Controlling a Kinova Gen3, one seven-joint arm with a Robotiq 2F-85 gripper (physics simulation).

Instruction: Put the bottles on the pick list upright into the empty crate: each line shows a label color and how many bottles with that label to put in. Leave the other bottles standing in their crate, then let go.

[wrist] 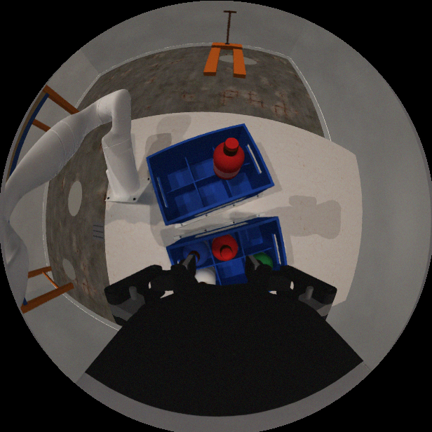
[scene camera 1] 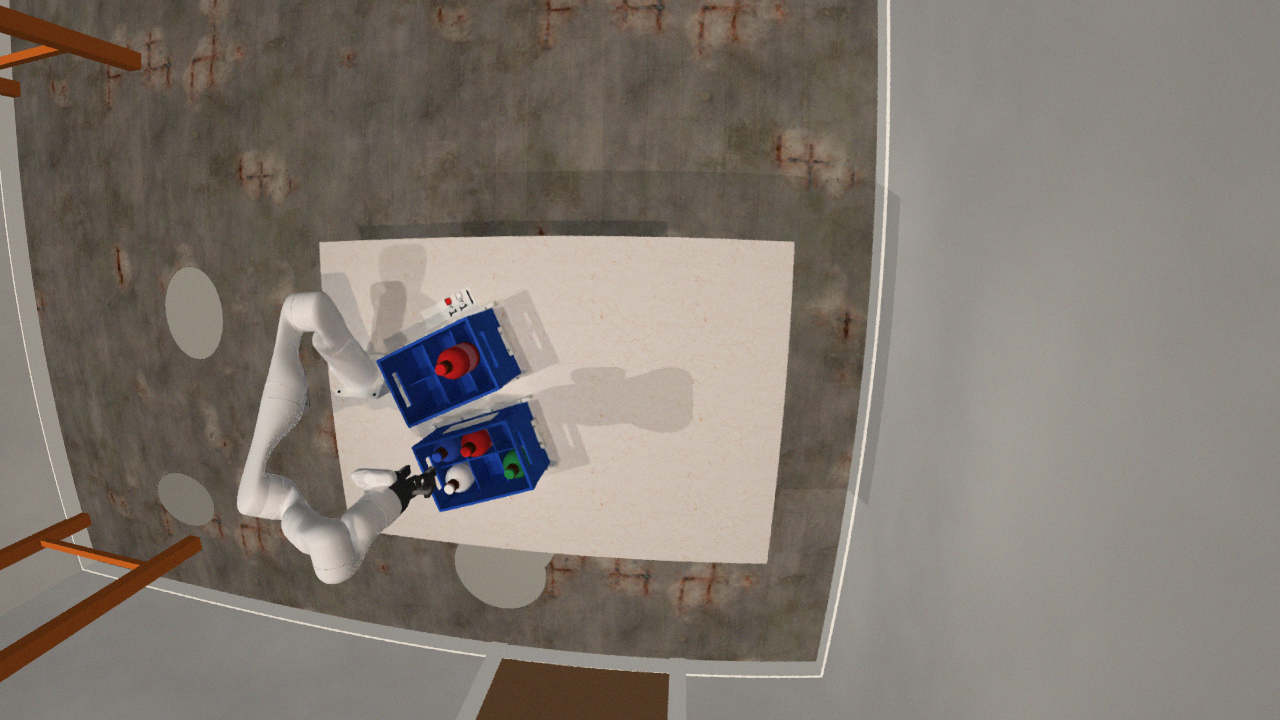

I see my gripper (scene camera 1: 421,469), a red bottle (scene camera 1: 456,361) and a white bottle (scene camera 1: 459,478).
My gripper shows as well in the wrist view (wrist: 220,263).
